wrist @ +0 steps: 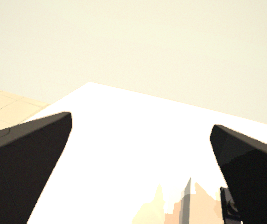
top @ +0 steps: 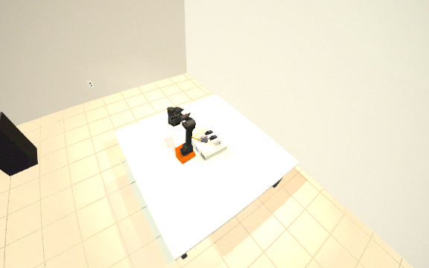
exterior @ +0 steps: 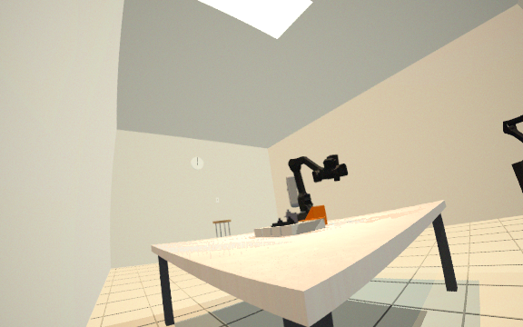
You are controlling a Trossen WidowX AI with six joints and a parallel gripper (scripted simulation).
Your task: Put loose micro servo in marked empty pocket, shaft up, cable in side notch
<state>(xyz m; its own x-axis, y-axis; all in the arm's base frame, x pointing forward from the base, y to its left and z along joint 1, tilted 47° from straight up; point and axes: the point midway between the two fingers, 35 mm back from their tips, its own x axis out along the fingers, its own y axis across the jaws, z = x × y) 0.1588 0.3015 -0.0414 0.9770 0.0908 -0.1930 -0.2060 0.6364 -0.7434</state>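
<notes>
Right now the white robot deck is 24 cm to the right of my gripper tip, 24 cm below it and 1 cm ahead of it.
</notes>
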